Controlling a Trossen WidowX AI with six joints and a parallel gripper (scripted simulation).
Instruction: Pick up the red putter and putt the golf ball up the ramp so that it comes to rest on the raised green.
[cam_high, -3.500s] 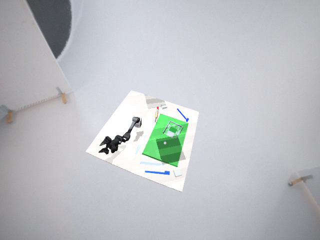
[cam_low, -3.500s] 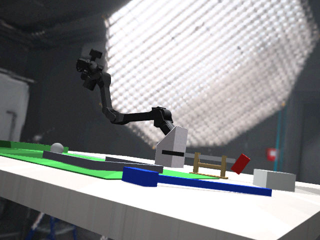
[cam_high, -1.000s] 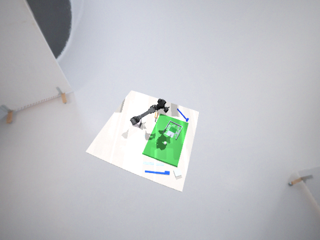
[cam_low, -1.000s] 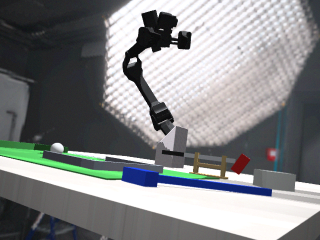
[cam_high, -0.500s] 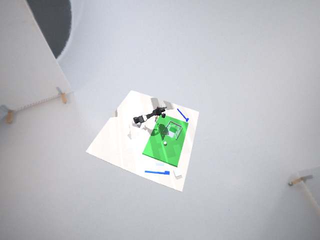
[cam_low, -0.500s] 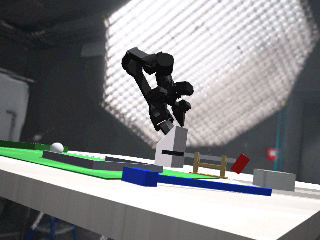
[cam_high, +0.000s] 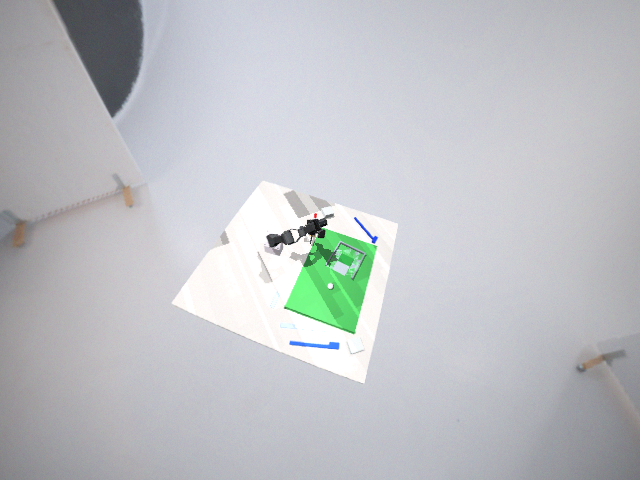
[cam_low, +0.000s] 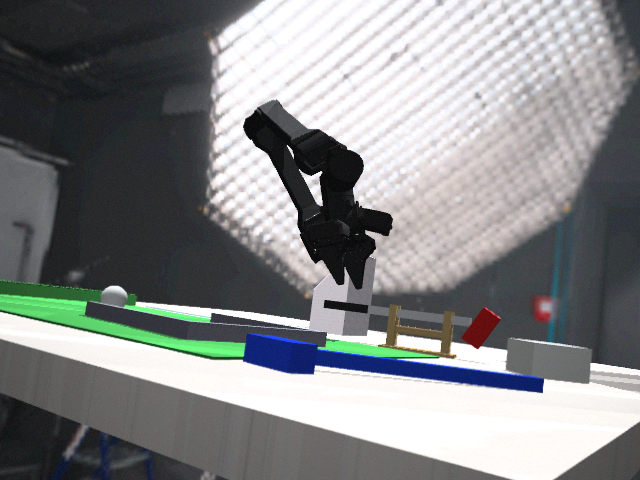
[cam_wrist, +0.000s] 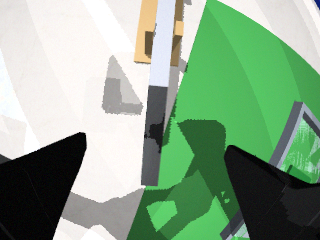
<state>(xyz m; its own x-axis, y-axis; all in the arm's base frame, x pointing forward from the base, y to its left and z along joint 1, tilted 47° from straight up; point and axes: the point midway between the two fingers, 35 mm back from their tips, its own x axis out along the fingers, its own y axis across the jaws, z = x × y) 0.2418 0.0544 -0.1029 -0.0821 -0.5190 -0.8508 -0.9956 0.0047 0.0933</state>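
My gripper tip is now 1 cm past the red putter, 11 cm to the right of it and 4 cm above it. The rest, counted from my gripper tip: grey frame 29 cm ahead, 6 cm to the right, 9 cm below; green mat 23 cm ahead, 22 cm to the right, 9 cm below; wooden hurdle 1 cm behind, 13 cm to the left, 6 cm below.
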